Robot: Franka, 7 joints.
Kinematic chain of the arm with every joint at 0, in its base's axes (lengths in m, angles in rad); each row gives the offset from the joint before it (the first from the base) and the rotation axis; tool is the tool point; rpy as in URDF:
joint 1: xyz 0 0 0.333 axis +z
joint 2: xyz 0 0 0 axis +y
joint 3: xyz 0 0 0.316 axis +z
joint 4: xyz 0.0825 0 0 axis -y
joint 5: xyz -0.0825 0 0.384 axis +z
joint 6: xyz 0 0 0 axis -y
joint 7: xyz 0.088 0 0 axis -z
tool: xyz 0 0 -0.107 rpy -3.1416 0 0
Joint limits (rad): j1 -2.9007..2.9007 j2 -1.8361..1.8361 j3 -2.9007..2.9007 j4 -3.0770..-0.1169 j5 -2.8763..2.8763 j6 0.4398..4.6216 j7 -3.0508..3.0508
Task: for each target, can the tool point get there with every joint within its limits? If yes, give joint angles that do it. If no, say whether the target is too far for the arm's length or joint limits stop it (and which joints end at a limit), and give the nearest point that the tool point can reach.
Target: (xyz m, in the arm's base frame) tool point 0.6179 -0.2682 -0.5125
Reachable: no: too far | nearest point 0.5017 -0.2178 -0.2908 | short by 0.255 m
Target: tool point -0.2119 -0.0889 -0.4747
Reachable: no: joint limits stop it (at a limit: joint 2) | nearest point -0.2208 -0.0926 -0.3590 | short by 0.116 m
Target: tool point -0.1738 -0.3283 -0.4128
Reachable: no: joint limits stop it (at a limit: joint 2) | nearest point -0.1697 -0.3206 -0.3548 | short by 0.059 m
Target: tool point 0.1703 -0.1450 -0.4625
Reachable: no: joint limits stop it (at a limit: joint 2) | nearest point 0.1778 -0.1514 -0.3584 | short by 0.105 m
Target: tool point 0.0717 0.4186 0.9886
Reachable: yes | joints -1.9958 -0.6014 -0.4538 -0.4121 0.6577 3.7898 0.8877
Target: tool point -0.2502 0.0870 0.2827
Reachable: yes | joints -2.1208 -0.1347 -1.8026 -2.7359 0.9034 1.0383 -2.4743
